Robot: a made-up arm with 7 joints.
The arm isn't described. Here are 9 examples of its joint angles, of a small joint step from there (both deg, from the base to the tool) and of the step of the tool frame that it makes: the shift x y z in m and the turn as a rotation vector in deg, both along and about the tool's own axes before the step.
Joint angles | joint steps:
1: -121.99 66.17 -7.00 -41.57 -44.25 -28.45 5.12 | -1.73 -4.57 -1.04 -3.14 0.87 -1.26 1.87
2: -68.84 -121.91 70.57 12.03 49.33 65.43 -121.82 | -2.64 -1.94 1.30 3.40 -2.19 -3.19 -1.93
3: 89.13 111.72 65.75 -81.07 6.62 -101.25 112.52 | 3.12 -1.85 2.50 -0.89 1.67 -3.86 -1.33
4: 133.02 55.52 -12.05 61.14 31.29 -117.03 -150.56 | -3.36 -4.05 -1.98 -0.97 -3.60 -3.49 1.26
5: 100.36 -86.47 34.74 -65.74 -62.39 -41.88 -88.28 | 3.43 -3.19 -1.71 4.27 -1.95 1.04 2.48
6: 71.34 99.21 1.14 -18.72 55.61 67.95 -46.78 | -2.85 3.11 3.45 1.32 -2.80 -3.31 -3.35
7: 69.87 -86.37 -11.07 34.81 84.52 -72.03 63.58 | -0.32 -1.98 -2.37 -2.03 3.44 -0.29 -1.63
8: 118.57 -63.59 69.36 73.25 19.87 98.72 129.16 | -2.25 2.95 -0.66 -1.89 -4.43 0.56 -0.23
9: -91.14 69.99 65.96 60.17 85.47 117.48 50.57 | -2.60 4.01 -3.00 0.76 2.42 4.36 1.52
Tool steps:
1: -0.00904 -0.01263 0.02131 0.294 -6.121 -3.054
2: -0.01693 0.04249 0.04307 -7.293 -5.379 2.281
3: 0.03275 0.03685 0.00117 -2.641 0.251 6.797
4: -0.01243 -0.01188 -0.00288 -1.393 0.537 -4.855
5: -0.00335 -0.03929 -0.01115 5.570 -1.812 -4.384
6: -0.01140 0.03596 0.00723 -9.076 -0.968 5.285
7: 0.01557 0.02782 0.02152 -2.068 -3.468 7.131
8: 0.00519 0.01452 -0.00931 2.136 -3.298 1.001
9: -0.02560 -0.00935 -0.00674 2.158 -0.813 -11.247
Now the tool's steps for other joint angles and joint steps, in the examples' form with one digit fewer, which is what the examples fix.
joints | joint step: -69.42 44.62 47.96 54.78 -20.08 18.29 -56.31 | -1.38 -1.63 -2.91 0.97 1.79 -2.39 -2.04
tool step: -0.0057 0.0041 0.0028 -1.84 -1.43 0.16
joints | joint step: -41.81 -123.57 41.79 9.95 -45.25 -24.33 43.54 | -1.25 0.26 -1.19 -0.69 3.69 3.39 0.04
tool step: -0.0201 -0.0176 0.0176 -2.25 -4.35 -4.21
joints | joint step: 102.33 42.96 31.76 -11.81 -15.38 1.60 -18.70 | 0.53 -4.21 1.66 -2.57 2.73 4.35 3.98
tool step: -0.0105 -0.0379 0.0123 4.24 -1.60 -9.94
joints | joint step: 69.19 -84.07 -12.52 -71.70 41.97 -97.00 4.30 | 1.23 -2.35 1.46 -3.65 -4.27 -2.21 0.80
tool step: 0.0050 0.0163 -0.0107 -0.83 -0.04 2.28
